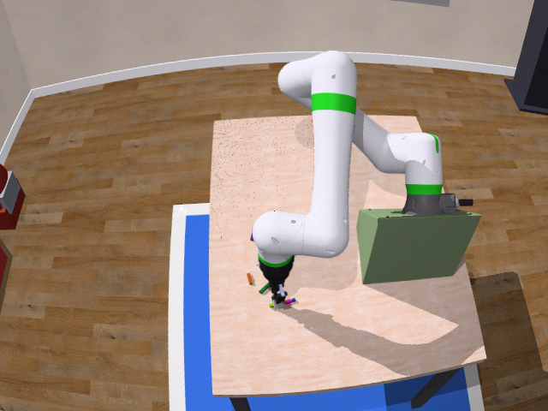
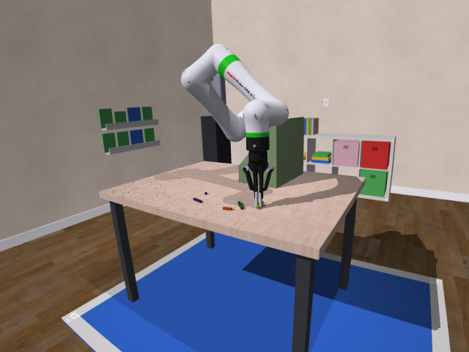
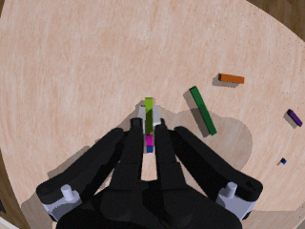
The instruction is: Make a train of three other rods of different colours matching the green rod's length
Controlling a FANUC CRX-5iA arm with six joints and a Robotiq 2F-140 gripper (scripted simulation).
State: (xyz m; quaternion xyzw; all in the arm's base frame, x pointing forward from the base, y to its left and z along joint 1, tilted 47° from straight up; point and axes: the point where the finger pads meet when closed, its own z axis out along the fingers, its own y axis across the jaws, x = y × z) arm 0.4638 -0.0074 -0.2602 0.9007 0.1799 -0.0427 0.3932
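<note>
The magenta rod is 3 cm behind my hand, 1 cm to the right of it and 3 cm below it. The rest, counted from my hand: lime rod 3 cm below; orange rod 9 cm ahead, 9 cm to the right, 3 cm below; green rod 3 cm ahead, 7 cm to the right, 3 cm below.
</note>
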